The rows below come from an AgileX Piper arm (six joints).
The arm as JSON. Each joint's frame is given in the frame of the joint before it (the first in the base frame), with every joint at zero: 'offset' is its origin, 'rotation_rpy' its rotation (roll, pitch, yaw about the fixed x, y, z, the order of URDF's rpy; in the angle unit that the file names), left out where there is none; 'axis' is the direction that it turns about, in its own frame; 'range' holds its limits. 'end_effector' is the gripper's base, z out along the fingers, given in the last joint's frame.
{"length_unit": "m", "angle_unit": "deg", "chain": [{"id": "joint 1", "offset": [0.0, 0.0, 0.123], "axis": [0.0, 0.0, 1.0], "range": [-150.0, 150.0]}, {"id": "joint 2", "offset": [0.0, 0.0, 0.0], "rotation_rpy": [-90.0, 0.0, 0.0], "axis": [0.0, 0.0, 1.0], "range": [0.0, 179.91]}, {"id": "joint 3", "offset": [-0.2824, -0.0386, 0.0], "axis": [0.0, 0.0, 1.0], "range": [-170.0, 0.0]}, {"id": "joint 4", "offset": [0.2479, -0.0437, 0.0], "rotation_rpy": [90.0, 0.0, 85.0], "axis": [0.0, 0.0, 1.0], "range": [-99.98, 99.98]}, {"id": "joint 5", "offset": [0.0, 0.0, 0.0], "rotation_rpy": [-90.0, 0.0, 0.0], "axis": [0.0, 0.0, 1.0], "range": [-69.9, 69.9]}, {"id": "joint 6", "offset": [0.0, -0.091, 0.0], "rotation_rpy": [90.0, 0.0, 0.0], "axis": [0.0, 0.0, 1.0], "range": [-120.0, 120.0]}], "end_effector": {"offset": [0.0, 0.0, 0.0]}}
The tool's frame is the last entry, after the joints.
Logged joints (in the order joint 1, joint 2, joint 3, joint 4, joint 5, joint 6), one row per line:
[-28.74, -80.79, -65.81, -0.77, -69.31, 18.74]
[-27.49, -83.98, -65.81, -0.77, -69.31, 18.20]
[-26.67, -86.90, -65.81, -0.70, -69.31, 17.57]
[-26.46, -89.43, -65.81, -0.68, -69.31, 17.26]
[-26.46, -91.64, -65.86, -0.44, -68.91, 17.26]
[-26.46, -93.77, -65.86, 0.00, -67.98, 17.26]
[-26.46, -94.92, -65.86, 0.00, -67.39, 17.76]
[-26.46, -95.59, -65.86, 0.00, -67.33, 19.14]
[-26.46, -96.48, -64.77, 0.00, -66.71, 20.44]
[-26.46, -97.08, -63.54, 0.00, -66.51, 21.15]
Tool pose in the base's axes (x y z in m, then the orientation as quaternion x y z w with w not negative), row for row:
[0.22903, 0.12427, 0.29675, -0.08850, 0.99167, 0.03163, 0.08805]
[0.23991, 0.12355, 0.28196, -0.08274, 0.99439, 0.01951, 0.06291]
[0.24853, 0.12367, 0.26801, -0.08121, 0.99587, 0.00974, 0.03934]
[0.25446, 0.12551, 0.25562, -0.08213, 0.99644, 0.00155, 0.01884]
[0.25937, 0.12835, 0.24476, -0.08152, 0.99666, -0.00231, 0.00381]
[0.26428, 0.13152, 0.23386, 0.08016, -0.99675, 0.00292, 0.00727]
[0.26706, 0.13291, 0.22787, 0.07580, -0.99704, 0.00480, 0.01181]
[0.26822, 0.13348, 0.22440, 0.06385, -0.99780, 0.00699, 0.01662]
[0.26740, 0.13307, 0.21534, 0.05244, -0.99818, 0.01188, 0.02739]
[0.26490, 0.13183, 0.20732, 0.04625, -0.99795, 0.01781, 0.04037]
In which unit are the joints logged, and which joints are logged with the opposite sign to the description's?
The joints are logged in degrees. Opposite sign: joint 1, joint 2, joint 5.
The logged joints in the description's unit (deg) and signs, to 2 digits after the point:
[28.74, 80.79, -65.81, -0.77, 69.31, 18.74]
[27.49, 83.98, -65.81, -0.77, 69.31, 18.20]
[26.67, 86.90, -65.81, -0.70, 69.31, 17.57]
[26.46, 89.43, -65.81, -0.68, 69.31, 17.26]
[26.46, 91.64, -65.86, -0.44, 68.91, 17.26]
[26.46, 93.77, -65.86, 0.00, 67.98, 17.26]
[26.46, 94.92, -65.86, 0.00, 67.39, 17.76]
[26.46, 95.59, -65.86, 0.00, 67.33, 19.14]
[26.46, 96.48, -64.77, 0.00, 66.71, 20.44]
[26.46, 97.08, -63.54, 0.00, 66.51, 21.15]

